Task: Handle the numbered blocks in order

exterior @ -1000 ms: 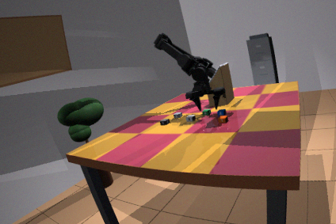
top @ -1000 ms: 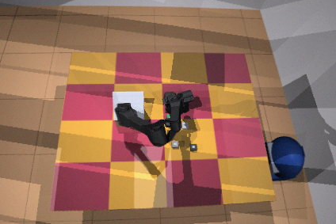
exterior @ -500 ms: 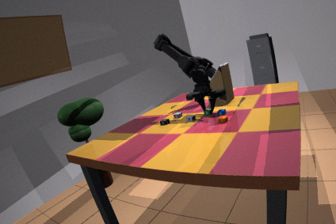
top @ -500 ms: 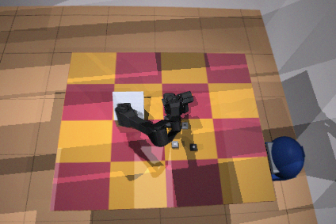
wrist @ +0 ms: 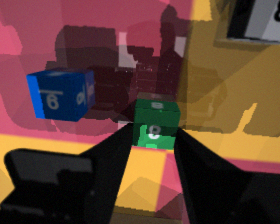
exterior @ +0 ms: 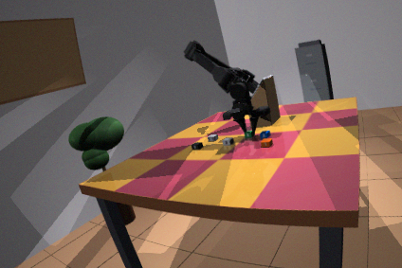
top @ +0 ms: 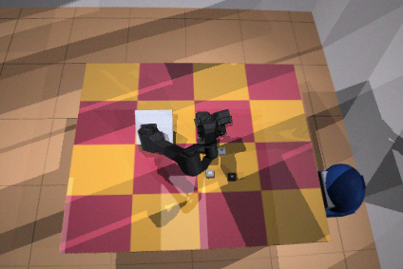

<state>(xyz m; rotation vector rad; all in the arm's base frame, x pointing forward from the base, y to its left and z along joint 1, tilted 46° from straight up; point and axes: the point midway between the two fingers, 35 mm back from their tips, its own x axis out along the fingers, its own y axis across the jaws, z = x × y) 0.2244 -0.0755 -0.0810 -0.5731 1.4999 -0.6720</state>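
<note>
Now: gripper tip 10 mm short of the green block. Round my gripper tip: blue block (30 mm ahead, 70 mm to the left); white block (80 mm ahead, 60 mm to the right); grey block (20 mm ahead, 160 mm to the right).
</note>
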